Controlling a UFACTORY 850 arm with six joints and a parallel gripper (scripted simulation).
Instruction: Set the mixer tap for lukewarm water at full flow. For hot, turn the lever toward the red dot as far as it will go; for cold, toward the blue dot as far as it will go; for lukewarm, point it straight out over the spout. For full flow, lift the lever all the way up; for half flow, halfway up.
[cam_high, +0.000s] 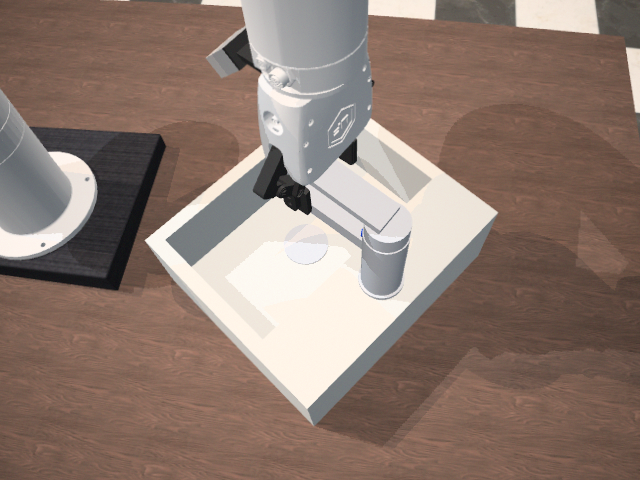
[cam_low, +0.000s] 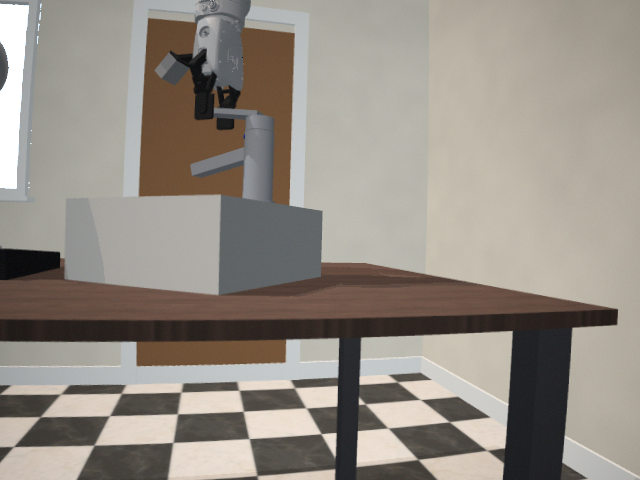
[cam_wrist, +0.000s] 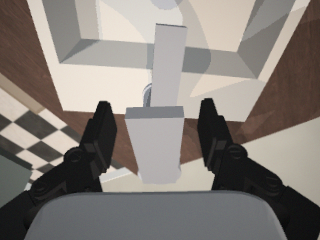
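The flat lever is 3 cm ahead of my hand and 1 cm to the right of it. Round my hand: grey mixer tap: 5 cm below, 5 cm ahead, 2 cm to the right; white basin: 24 cm below, 3 cm behind, 2 cm to the left.
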